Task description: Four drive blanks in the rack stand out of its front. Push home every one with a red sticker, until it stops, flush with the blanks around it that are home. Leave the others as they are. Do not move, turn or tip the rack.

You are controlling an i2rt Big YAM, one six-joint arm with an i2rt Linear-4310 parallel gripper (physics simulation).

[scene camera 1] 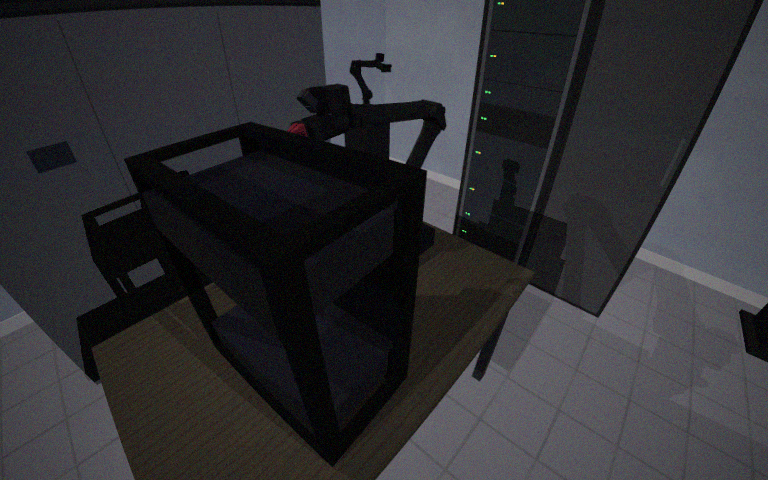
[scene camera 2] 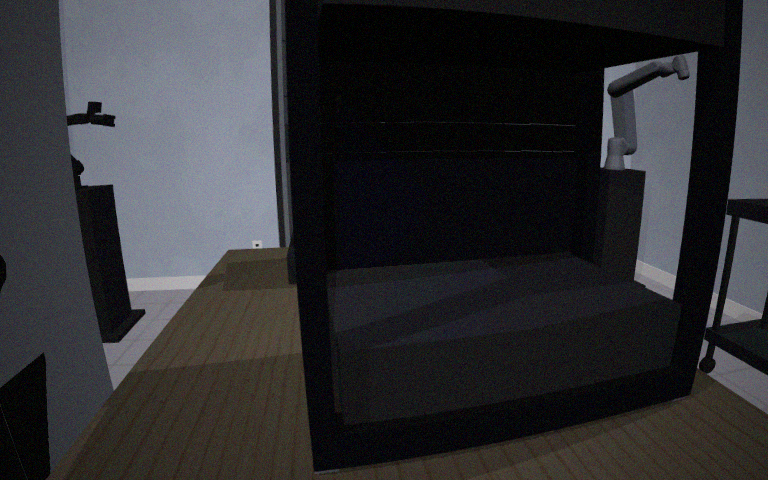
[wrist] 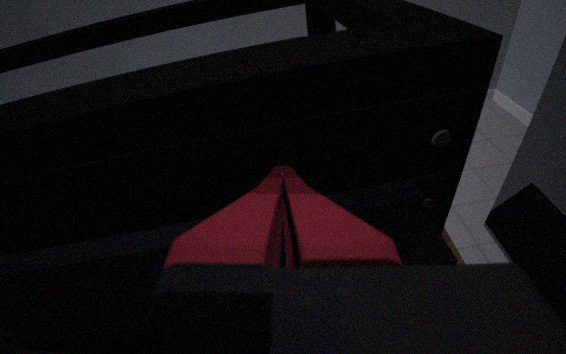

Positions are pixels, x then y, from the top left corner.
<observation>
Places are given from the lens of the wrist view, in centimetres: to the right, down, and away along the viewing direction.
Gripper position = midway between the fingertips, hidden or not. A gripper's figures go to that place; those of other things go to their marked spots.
my gripper (wrist: 282,177): 0, 0, 13
black rack (wrist: 379,118): 4, -2, 12
</observation>
